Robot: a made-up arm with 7 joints.
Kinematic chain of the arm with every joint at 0, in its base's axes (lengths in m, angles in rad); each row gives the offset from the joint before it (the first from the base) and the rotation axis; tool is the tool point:
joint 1: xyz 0 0 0 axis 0 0.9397 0.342
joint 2: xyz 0 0 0 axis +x
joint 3: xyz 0 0 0 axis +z
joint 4: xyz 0.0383 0 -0.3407 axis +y
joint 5: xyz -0.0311 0 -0.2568 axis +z
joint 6: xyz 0 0 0 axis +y
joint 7: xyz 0 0 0 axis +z
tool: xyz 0 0 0
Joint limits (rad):
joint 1: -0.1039..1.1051
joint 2: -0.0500..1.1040
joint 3: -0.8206..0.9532
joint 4: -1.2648..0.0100
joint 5: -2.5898..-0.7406
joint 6: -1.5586..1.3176
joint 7: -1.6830..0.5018
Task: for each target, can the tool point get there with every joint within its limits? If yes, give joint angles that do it. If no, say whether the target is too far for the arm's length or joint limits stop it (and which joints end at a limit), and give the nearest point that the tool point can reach.
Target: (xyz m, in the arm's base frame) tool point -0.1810 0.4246 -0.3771
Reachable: yes | joints 0.5875 0.7477 0.3667 -0.5046 -1.6818 0.3896 -0.9726
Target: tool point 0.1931 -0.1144 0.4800
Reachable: no: joint limits stop it (at a limit: joint 1, joint 2, joint 3, joint 4) | nearest point 0.1757 0.4943 0.0142 | short by 0.767 m
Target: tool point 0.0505 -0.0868 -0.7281
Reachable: no: too far | nearest point 0.0413 -0.0710 -0.5959 | short by 0.133 m
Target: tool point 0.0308 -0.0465 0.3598
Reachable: no: joint limits stop it (at a limit: joint 1, joint 2, joint 3, joint 4) | nearest point 0.1757 0.4943 0.0142 | short by 0.658 m
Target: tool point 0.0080 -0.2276 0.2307
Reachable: no: joint limits stop it (at a limit: joint 1, joint 2, joint 3, joint 4) | nearest point 0.2204 -0.2297 -0.4173 | short by 0.682 m
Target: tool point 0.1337 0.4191 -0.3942
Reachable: yes | joints 0.0540 0.8020 0.0715 -0.6174 -1.3199 0.4717 0.1077
